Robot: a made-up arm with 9 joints.
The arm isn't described. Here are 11 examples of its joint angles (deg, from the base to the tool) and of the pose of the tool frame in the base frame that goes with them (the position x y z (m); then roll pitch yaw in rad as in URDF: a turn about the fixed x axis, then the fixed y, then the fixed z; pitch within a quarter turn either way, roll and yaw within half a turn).
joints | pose
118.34 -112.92 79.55 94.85 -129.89 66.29 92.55 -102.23 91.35 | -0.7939 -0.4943 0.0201 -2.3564 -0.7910 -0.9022
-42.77 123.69 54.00 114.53 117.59 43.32 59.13 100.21 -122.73 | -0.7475 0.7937 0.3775 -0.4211 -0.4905 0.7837
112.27 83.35 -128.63 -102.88 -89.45 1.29 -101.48 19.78 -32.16 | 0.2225 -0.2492 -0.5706 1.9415 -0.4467 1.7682
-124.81 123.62 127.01 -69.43 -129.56 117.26 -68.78 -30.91 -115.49 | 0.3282 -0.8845 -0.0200 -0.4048 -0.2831 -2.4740
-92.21 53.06 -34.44 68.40 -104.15 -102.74 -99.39 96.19 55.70 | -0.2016 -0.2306 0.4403 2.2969 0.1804 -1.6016
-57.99 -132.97 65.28 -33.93 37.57 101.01 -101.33 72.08 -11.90 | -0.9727 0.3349 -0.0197 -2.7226 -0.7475 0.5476
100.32 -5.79 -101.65 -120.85 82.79 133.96 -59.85 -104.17 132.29 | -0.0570 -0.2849 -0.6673 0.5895 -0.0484 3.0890
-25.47 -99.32 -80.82 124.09 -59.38 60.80 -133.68 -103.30 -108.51 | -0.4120 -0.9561 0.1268 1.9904 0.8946 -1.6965
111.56 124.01 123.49 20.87 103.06 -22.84 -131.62 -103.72 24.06 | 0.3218 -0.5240 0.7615 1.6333 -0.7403 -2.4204
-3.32 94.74 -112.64 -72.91 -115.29 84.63 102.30 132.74 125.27 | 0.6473 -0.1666 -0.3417 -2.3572 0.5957 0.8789
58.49 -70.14 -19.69 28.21 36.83 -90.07 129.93 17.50 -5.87 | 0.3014 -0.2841 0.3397 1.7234 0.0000 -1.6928
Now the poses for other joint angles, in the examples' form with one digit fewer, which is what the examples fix.
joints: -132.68 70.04 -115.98 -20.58 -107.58 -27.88 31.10 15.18 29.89
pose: 0.119 0.765 -0.884 1.285 -0.148 -2.319
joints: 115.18 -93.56 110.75 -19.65 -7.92 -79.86 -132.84 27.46 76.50
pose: -0.100 -0.722 -0.267 -0.784 -0.231 0.421
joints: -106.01 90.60 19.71 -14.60 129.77 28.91 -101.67 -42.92 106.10
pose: -0.152 0.006 0.284 1.687 -0.421 -0.350
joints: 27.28 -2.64 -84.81 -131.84 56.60 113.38 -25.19 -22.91 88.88
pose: -0.673 0.129 0.047 -2.332 -1.244 -0.789
